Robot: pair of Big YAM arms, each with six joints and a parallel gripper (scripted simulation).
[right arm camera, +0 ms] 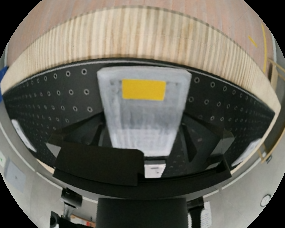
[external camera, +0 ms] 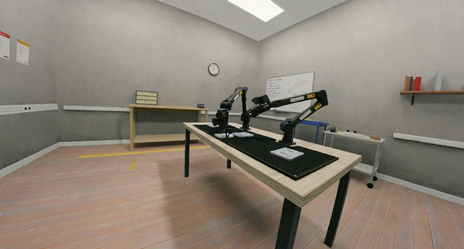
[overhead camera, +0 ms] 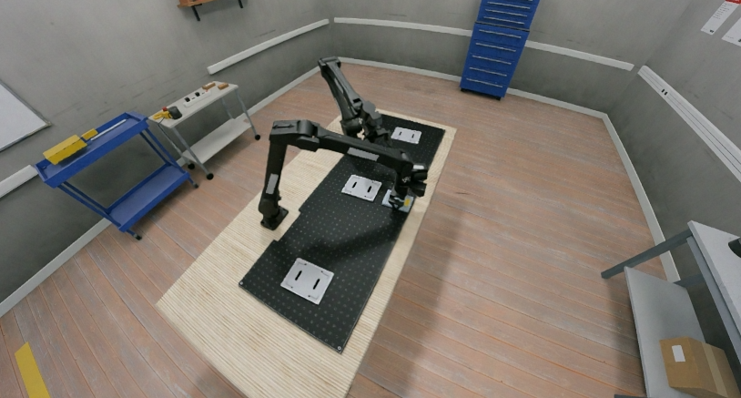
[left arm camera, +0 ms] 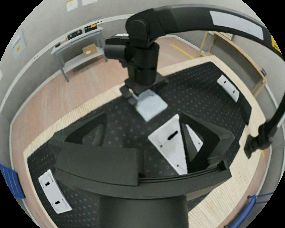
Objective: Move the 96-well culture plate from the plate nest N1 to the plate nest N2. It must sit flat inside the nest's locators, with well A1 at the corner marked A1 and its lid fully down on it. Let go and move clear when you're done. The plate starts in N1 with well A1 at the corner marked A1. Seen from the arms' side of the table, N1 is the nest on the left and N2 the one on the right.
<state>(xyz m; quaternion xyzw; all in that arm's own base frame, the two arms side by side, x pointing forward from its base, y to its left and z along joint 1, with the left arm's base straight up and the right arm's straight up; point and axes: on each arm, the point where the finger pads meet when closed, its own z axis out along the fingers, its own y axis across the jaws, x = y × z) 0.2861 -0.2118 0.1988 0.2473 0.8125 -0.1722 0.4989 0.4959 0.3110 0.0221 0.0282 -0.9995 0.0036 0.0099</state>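
Note:
Now: the A1 mark 550 mm to the right of my right hand and 30 mm behind it.

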